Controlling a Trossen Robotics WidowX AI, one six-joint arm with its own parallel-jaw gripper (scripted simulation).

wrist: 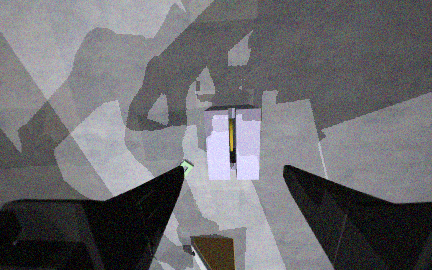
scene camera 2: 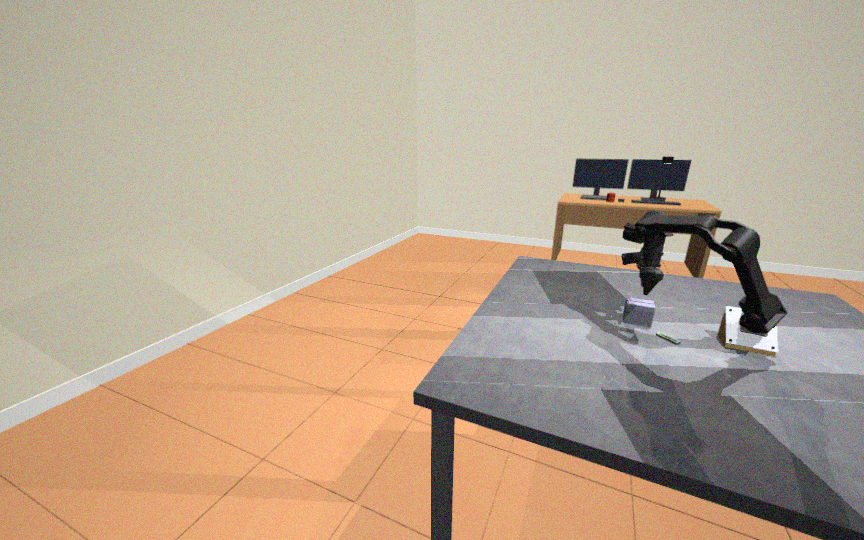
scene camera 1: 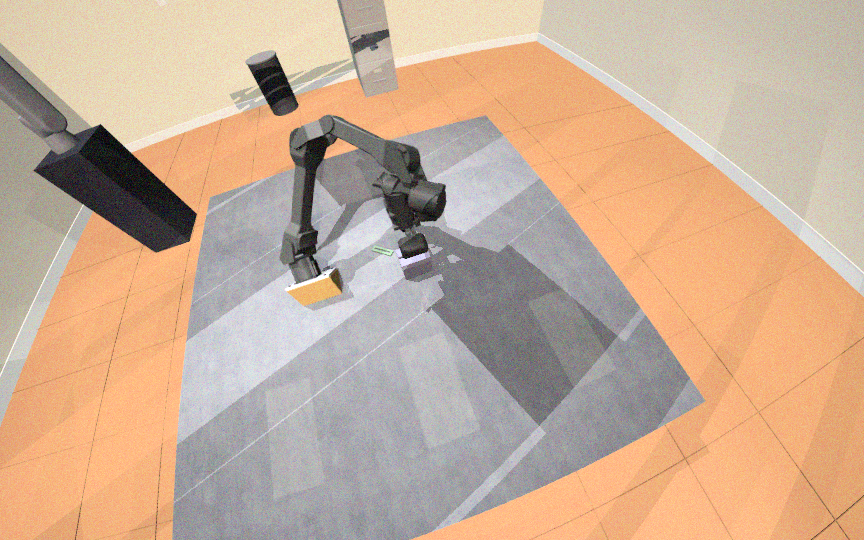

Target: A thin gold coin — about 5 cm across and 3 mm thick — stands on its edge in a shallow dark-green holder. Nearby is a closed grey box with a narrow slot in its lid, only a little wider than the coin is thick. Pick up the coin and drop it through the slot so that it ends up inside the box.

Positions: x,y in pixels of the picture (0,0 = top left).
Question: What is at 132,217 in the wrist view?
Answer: My gripper.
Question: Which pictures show my gripper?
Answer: The wrist view, scene camera 2 and scene camera 1: all of them.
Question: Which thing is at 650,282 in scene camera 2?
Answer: My gripper.
